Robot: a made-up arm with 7 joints.
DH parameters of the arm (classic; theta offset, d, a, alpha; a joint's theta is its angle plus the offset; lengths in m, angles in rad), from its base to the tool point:
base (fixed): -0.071 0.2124 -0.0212 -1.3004
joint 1: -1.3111 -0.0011 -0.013 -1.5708
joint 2: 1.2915 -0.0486 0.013 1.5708
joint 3: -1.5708 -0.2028 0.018 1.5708
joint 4: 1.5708 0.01 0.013 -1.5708
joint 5: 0 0.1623 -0.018 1.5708
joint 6: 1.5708 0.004 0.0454 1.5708
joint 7: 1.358 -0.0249 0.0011 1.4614
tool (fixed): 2.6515 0.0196 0 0
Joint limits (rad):
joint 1: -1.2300..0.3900
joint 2: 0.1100..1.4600
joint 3: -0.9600..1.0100
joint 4: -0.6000..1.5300
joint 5: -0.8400..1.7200
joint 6: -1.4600..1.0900
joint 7: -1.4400..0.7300
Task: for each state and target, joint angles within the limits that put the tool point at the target. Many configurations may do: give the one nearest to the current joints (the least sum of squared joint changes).
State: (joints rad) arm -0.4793 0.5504 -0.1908 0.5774 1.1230 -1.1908 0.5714
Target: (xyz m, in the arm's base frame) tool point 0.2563 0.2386 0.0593
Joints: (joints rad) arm -0.9321 0.9218 -0.0972 1.0492 1.1217 -0.8849 0.5339
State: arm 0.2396 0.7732 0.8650 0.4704 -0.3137 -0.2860 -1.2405
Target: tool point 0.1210 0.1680 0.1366
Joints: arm -0.2735 0.8212 0.5117 -0.1460 -0.3994 -0.3925 -1.2083
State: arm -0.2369 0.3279 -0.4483 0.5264 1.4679 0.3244 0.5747
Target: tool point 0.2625 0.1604 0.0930
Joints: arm -0.8516 0.7217 -0.2637 0.5890 1.4541 0.3208 0.5544
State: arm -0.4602 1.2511 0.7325 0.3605 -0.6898 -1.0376 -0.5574
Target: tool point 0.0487 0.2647 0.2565
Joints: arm -0.3874 1.1575 0.9449 0.2806 -0.7135 -1.1455 -0.5492
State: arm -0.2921 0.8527 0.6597 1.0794 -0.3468 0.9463 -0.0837
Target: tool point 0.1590 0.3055 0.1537
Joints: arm -0.7983 1.1735 0.6504 0.5098 -0.5024 0.8497 -0.1256
